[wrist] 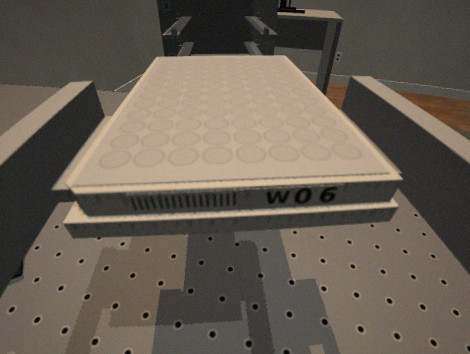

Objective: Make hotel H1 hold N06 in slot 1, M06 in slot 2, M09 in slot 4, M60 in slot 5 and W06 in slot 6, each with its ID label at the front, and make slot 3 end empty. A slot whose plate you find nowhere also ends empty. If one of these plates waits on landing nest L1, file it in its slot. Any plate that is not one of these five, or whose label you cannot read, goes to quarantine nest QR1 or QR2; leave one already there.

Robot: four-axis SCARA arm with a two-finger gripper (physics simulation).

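Note:
The plate W06 (230,135) is pale with rows of round wells. It lies level between the two fingers of my gripper (222,100), which is shut on it. Its front edge faces the camera and shows a barcode and the ID label W06. The plate is held above the perforated deck. Behind its far end stands a dark hotel (217,30) with pairs of support ledges at its left and right; its name label does not show. The ledges that show carry no plate, and the hotel's lower part is hidden behind W06.
The perforated deck (380,300) spreads below the plate, with dark shadows across its middle. At the back right stands a light-topped table (320,16) with a dark object on it, near the grey wall. Brown floor shows at the right.

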